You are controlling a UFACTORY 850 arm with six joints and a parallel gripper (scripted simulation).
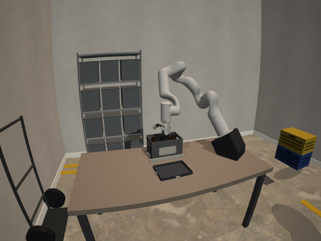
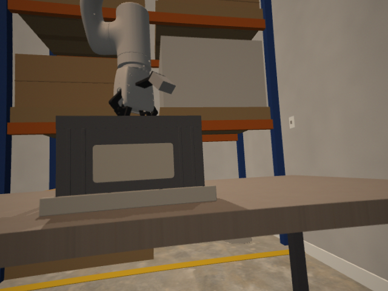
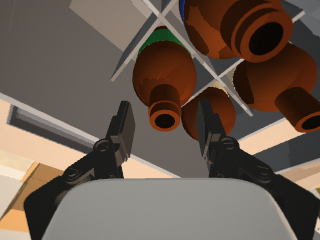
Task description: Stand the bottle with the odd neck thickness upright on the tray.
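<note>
My hand is 8 cm above the dark grey crate, 4 cm to the left of it and 1 cm past it. Round my hand: black tray (23 cm to the left, 16 cm below, 9 cm ahead); bottle (11 cm behind, 8 cm below, 6 cm to the right).
</note>
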